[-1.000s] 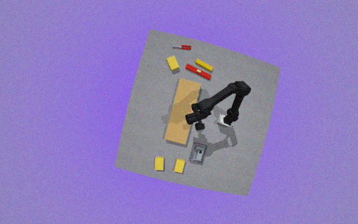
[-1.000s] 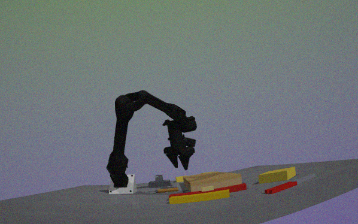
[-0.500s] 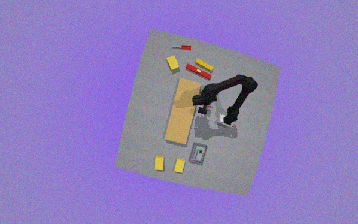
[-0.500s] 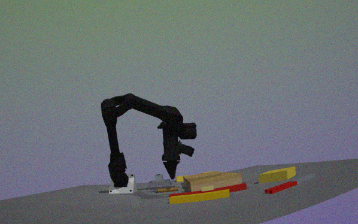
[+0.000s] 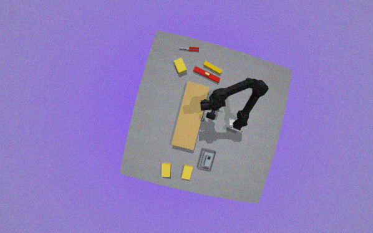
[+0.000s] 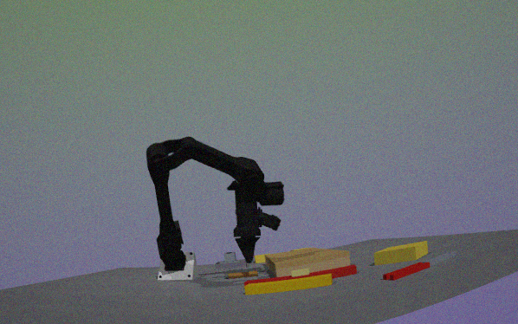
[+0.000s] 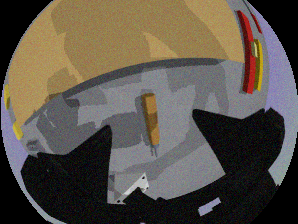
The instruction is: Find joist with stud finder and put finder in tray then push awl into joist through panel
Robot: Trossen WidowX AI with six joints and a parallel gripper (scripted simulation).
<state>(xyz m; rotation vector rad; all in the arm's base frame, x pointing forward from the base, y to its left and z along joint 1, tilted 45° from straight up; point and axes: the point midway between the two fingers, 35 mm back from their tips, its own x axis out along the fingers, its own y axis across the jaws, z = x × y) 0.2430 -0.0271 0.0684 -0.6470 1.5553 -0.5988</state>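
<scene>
Right now the awl is 6 cm behind my gripper tip, 4 cm below it and 1 cm to the right of it. Round my gripper tip: yellow bar (32 cm to the right, 10 cm ahead, 3 cm below); stud finder (39 cm to the left, 12 cm behind, 1 cm above); red level (25 cm to the right, 13 cm ahead, 3 cm below).
</scene>
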